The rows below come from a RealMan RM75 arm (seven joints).
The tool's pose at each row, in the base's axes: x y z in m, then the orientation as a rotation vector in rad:
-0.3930, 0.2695, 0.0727, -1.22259, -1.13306, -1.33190
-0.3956, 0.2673, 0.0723, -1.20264, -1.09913, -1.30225
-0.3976, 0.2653, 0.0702, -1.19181, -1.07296, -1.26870
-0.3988, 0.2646, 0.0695, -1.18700, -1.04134, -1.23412
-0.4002, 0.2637, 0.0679, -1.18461, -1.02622, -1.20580
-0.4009, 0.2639, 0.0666, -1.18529, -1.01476, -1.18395
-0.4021, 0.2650, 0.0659, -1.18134, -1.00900, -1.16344
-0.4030, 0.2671, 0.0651, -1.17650, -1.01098, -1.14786
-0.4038, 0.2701, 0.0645, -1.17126, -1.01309, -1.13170
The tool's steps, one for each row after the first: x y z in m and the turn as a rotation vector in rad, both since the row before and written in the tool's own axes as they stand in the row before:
-0.0002, -0.0024, -0.0025, 0.02051, 0.02555, 0.03623
-0.0019, -0.0018, -0.0023, 0.01919, 0.01443, 0.03568
-0.0007, -0.0011, -0.0008, 0.01438, 0.01354, 0.04076
-0.0016, -0.0012, -0.0011, 0.01353, 0.00353, 0.02731
-0.0014, -0.0006, 0.0000, 0.00878, 0.00099, 0.02141
-0.0010, -0.0011, 0.0010, 0.01256, 0.00049, 0.01638
-0.0012, -0.0008, 0.0020, 0.01240, -0.00255, 0.00837
-0.0011, -0.0006, 0.0029, 0.01302, -0.00261, 0.00859

